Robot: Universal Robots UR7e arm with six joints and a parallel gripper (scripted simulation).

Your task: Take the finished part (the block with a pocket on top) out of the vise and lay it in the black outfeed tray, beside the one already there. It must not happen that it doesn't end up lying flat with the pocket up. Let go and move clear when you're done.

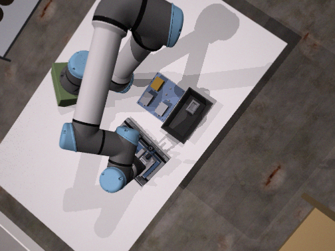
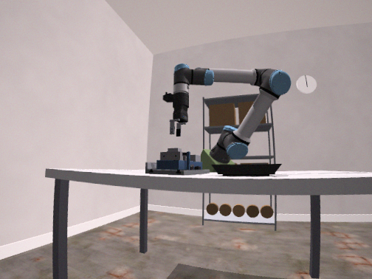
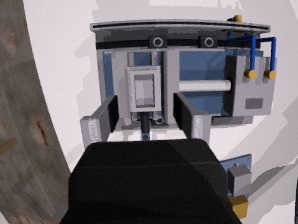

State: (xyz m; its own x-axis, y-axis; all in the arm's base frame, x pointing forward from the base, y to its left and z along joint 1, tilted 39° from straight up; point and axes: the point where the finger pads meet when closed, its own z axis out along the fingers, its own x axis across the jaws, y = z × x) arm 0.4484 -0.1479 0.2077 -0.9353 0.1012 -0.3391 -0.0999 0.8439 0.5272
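Right now the blue vise is 70 mm behind my hand, 10 mm to the right of it and 150 mm below it. The rest, counted from my hand: grey block (140 mm behind, 230 mm to the left, 170 mm below); then blue fixture plate (200 mm behind, 260 mm to the left, 190 mm below); then brass block (250 mm behind, 290 mm to the left, 170 mm below).
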